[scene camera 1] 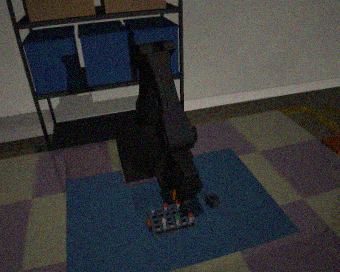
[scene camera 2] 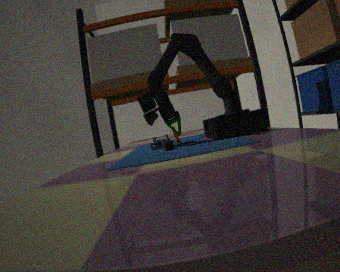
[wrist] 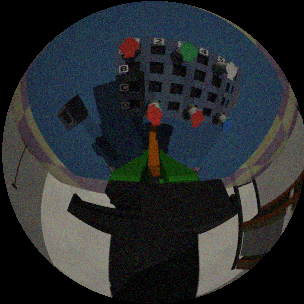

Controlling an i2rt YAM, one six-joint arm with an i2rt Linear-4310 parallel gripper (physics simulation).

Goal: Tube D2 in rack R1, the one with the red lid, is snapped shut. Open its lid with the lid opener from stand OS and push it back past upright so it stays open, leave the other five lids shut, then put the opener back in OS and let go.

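Seen in the pictures: gripper, between the fingertips: [scene camera 1: 171, 191] [scene camera 2: 179, 135] [wrist: 153, 151]; arm's base, origin of its link: [scene camera 1: 148, 137] [scene camera 2: 232, 114].
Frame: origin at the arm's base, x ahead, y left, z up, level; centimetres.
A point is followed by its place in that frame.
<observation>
Rack R1 [scene camera 1: 156, 229] {z -5.7, x 37.6, y -11.0 cm} [wrist: 166, 77] {z -5.8, x 34.7, y -3.2 cm} stands on the blue mat [scene camera 1: 101, 216] {z -8.8, x 23.6, y -24.3 cm} [wrist: 70, 56] [scene camera 2: 142, 155] {z -8.8, x 43.0, y 11.6 cm}. Tube D2's red lid [wrist: 154, 114] {z -3.8, x 32.0, y -2.0 cm} [scene camera 1: 177, 202] {z -3.8, x 32.1, y -2.2 cm} is in the row nearest my gripper. My gripper [wrist: 154, 149] {z -4.8, x 26.0, y -1.6 cm} [scene camera 2: 175, 125] [scene camera 1: 172, 192] {z -4.8, x 26.0, y -1.6 cm}, with green fingers, is shut on the orange lid opener [wrist: 154, 147] {z -3.1, x 28.8, y -1.8 cm} [scene camera 2: 177, 138] {z -6.1, x 27.3, y -1.2 cm} [scene camera 1: 174, 194] {z -3.8, x 28.6, y -1.7 cm}. The opener points down at the rack, and its tip meets the near edge of D2's lid. I cannot tell whether that lid is lifted. The other lids are red [wrist: 197, 117] {z -4.0, x 31.6, y -5.8 cm}, blue [wrist: 226, 124] {z -4.0, x 31.1, y -9.6 cm}, red [wrist: 129, 47], green [wrist: 188, 52] and white [wrist: 231, 70]. Stand OS [scene camera 1: 212, 200] {z -5.9, x 33.9, y 8.8 cm} [wrist: 72, 111] {z -6.1, x 33.2, y 8.1 cm}, a dark block, stands empty beside the rack.
The arm's base [scene camera 2: 236, 124] {z -4.1, x 4.4, y 10.7 cm} sits at the mat's far edge. A shelf unit [scene camera 1: 181, 54] with blue bins [scene camera 1: 105, 56] stands behind it. Another shelf unit [scene camera 2: 86, 81] with boxes is at the back in the second scene view.
</observation>
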